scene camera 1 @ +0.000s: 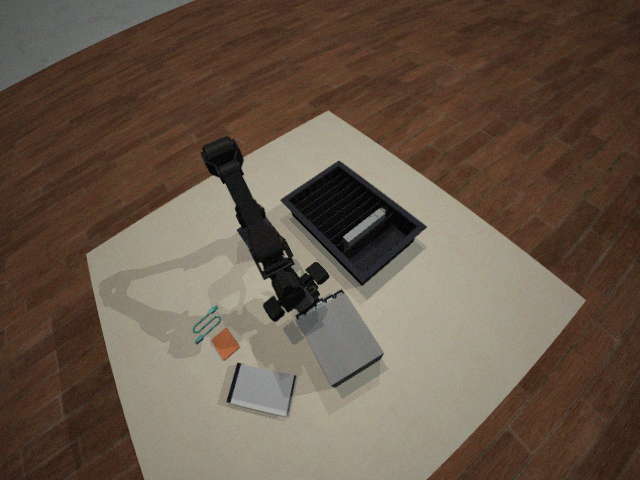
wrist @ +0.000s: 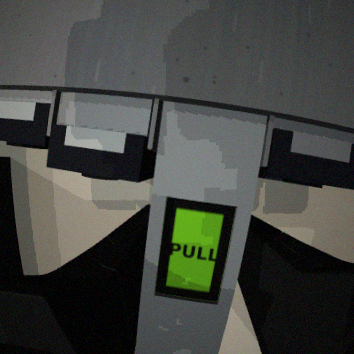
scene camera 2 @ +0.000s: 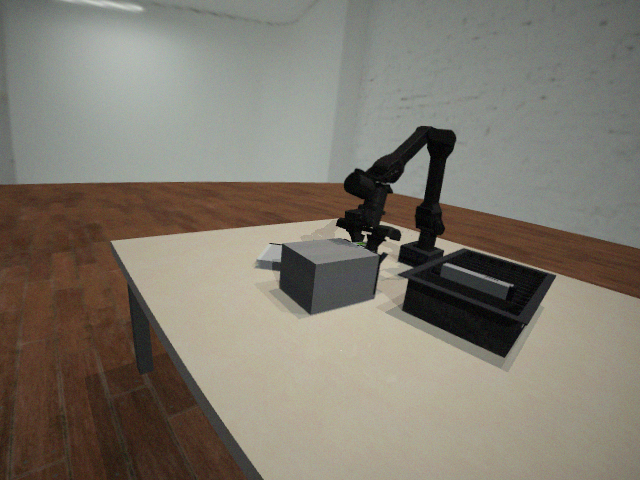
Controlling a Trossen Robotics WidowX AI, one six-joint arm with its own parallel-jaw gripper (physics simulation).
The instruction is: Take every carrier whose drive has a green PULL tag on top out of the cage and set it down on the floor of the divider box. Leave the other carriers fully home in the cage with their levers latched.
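Frame: origin at the arm's base, x right, y back, z down, level; millimetres.
Seen in the pictures: gripper, fingertip midpoint: [wrist: 188, 211]; arm's base, origin of the base link: [scene camera 2: 425, 247].
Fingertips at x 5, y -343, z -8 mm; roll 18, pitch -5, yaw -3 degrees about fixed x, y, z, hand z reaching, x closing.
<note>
Offsets run from my fingertips to a thing's top centre. "spot": to the spot under its first point.
The grey cage @(dx -16, dy -123, dz -50 mm) [scene camera 1: 341, 341] [scene camera 2: 341, 273] stands on the table, its carrier fronts towards the arm. A grey carrier with a green PULL tag @(dx +2, dy -3, dz -48 mm) [wrist: 194, 250] sticks well out of it; its outer end is outside the wrist view. My gripper [scene camera 2: 364, 244] [wrist: 188, 211] is shut on this carrier's sides, beside the tag. Other carriers with dark fronts @(spot: dx -24, dy -24, dz -47 mm) [wrist: 100, 156] @(spot: dx +31, dy -27, dz -47 mm) [wrist: 315, 154] sit in the cage on both sides. The black divider box @(dx -280, dy +175, dz -23 mm) [scene camera 1: 381, 196] [scene camera 2: 465, 296] holds a light grey carrier @(dx -287, dy +96, dz -43 mm) [scene camera 1: 364, 227] [scene camera 2: 475, 281] beside its open compartment. The arm hides the fingertips in scene camera 1.
A flat light grey case @(dx +234, dy -102, dz +42 mm) [scene camera 1: 262, 390] [scene camera 2: 268, 254] with dark ends lies beside the cage. An orange square @(spot: dx +271, dy +74, dz +64 mm) [scene camera 1: 225, 343] and a teal cable @(dx +299, dy +167, dz +60 mm) [scene camera 1: 206, 324] lie left of the arm. The divider box's raised rim stands close to the cage.
</note>
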